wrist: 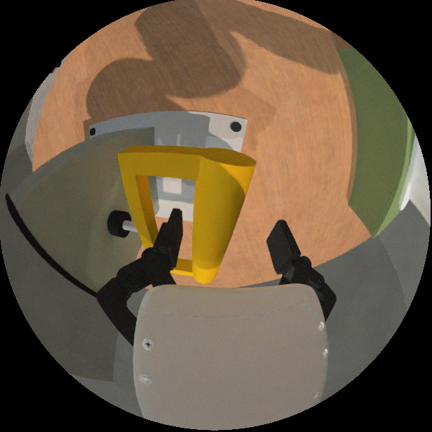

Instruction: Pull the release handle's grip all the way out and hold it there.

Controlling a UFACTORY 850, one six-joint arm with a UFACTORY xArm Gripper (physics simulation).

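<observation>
The yellow release handle is a D-shaped loop left of the middle of the wrist view, with a thick round grip bar on its right side. A thin metal rod joins it to a black collar on the pale housing. My gripper is open. Its left finger shows over the opening of the handle, left of the grip bar, and its right finger stands apart to the right of the bar. The grip bar lies between the two fingers, nearer the left one, and is not clamped. Whether the left finger touches it I cannot tell.
A grey mounting plate with dark bolts lies on the wooden table behind the handle. A green object stands at the right edge. A light grey thing shows at the far left. Arm shadows fall across the back.
</observation>
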